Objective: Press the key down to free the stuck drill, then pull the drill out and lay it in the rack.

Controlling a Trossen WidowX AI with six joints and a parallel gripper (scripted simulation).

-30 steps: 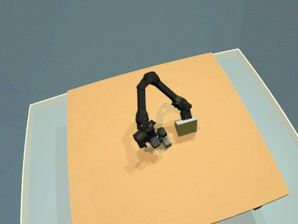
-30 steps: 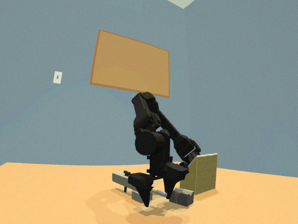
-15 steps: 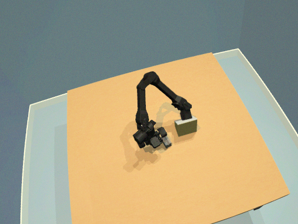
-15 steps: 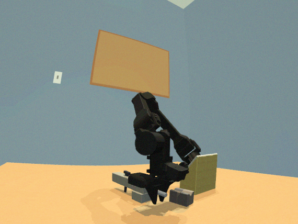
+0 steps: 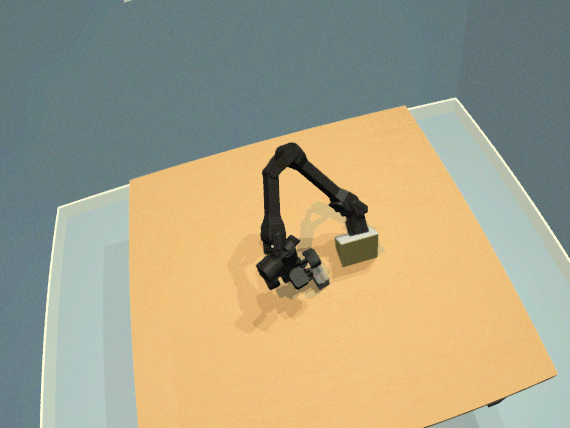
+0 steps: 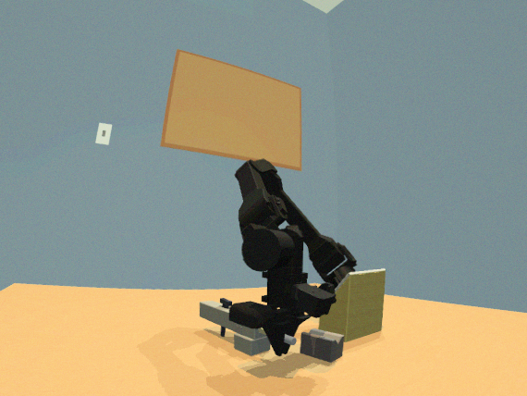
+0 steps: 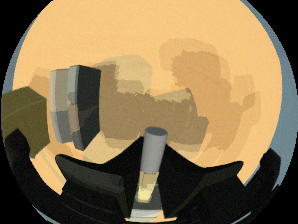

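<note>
Now: the grey v-grooved rack 8 cm behind my gripper tip and 1 cm above it. The rest, counted from my gripper tip: grey drill fixture 13 cm to the right, 5 cm ahead, 3 cm above; then dark key 15 cm to the right, 6 cm ahead, 4 cm above.
</note>
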